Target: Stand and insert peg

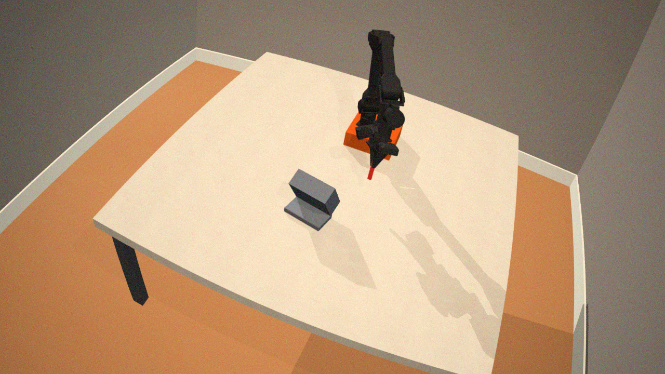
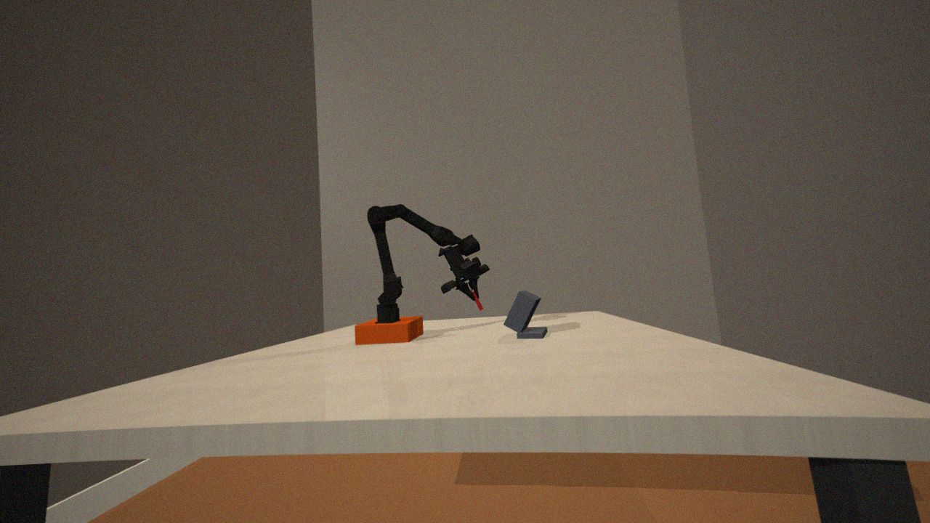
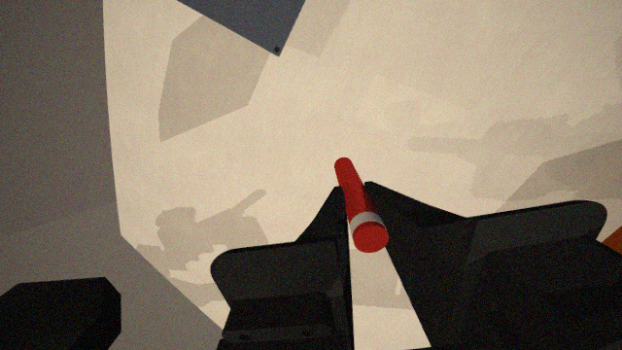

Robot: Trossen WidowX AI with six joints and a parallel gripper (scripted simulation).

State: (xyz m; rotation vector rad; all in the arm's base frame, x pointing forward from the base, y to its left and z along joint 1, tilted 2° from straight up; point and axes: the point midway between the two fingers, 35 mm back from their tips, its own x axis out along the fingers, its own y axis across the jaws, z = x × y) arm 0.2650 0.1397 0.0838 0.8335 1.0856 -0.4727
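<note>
My gripper tip is now 17 cm short of the grey sloped panel, 11 cm to the left of it and 4 cm above it. The rest, counted from my gripper tip: red peg (1 cm behind, 1 cm above); then flat foot (20 cm ahead, 11 cm to the right, 11 cm below).
</note>
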